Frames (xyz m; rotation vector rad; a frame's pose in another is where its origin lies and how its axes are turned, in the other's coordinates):
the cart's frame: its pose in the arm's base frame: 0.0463 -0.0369 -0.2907 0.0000 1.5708 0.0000
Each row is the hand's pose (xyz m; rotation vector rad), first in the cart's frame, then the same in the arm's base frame.
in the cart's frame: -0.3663 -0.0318 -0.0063 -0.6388 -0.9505 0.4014
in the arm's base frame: 0.0400 -0.0687 0.0756 -0.1634 0.5492 0.7161
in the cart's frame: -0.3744 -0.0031 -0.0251 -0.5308 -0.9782 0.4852
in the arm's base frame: 0.0212 -0.0400 0.0837 -0.0313 0.5283 0.6971
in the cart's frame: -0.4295 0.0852 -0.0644 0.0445 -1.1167 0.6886
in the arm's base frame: -0.0181 0.0483 0.1388 0.4940 0.3959 0.4340
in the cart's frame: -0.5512 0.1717 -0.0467 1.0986 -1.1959 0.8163
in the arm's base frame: -0.0004 0.1348 0.2605 1.2597 0.1451 -0.1857
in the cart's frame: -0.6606 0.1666 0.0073 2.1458 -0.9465 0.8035
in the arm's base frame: 0.0536 0.1297 0.3699 1.9363 -0.0616 -0.8813
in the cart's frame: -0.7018 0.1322 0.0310 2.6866 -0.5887 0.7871
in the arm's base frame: 0.0773 0.0953 0.4111 2.3231 -0.1233 -1.2703
